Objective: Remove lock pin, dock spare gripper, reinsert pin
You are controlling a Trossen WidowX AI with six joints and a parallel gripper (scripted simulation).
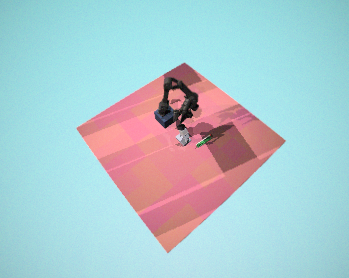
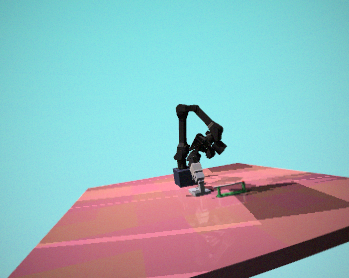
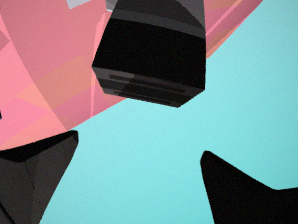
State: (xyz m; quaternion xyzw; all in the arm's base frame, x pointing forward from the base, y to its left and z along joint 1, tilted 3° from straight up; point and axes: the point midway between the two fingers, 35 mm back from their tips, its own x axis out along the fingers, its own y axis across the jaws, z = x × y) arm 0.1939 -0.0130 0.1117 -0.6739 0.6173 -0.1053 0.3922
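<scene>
Right now my gripper tip is 20 cm short of the green rest, 17 cm above it and 10 cm to the right of it. The rest, counted from my gripper tip: spare gripper (7 cm below, 5 cm ahead, 1 cm to the left); then grey mount (14 cm below, 7 cm ahead, 1 cm to the left).
</scene>
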